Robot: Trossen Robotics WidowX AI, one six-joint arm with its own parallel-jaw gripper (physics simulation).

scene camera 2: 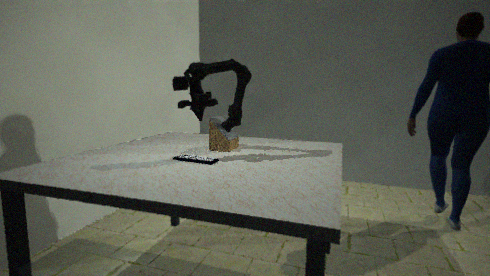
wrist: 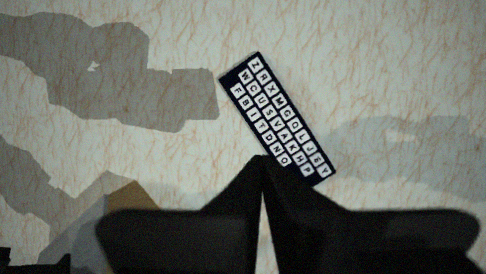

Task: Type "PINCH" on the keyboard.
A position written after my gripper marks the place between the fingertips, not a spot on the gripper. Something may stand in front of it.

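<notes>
Black keyboard [wrist: 252, 86], seen. My gripper [wrist: 260, 162], likewise.
</notes>
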